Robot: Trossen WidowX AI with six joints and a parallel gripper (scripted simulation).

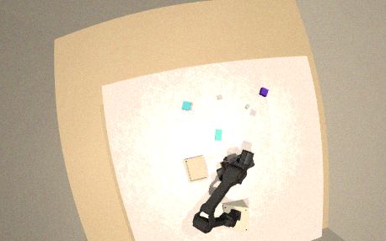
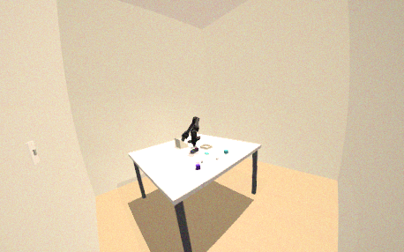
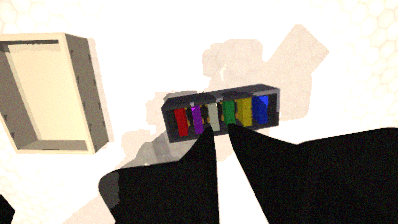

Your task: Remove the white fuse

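Right now my gripper tip is 5 cm above the white fuse. Also, from my gripper tip: beige tray 3 cm behind, 19 cm to the left, 7 cm below.
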